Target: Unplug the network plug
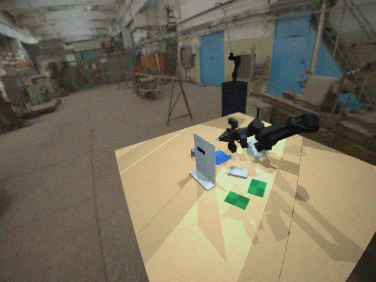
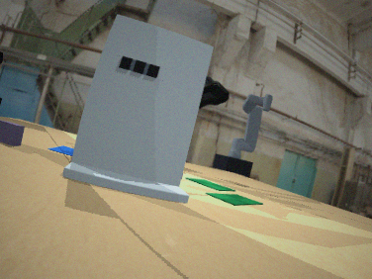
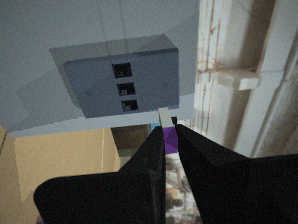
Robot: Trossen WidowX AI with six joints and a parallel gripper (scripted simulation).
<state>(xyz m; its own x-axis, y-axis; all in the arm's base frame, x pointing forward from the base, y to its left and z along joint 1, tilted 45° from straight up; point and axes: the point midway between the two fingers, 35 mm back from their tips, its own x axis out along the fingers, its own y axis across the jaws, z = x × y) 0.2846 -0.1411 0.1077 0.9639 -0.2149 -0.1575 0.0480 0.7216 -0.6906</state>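
Now: the blue marked square 21 cm below my gripper tip, 10 cm to the right of it and 9 cm behind it. From my gripper tip the other things lie so: network plug: 1 cm ahead; upright grey panel: 10 cm below, 10 cm ahead; grey piece: 20 cm below, 9 cm to the left, 7 cm behind.
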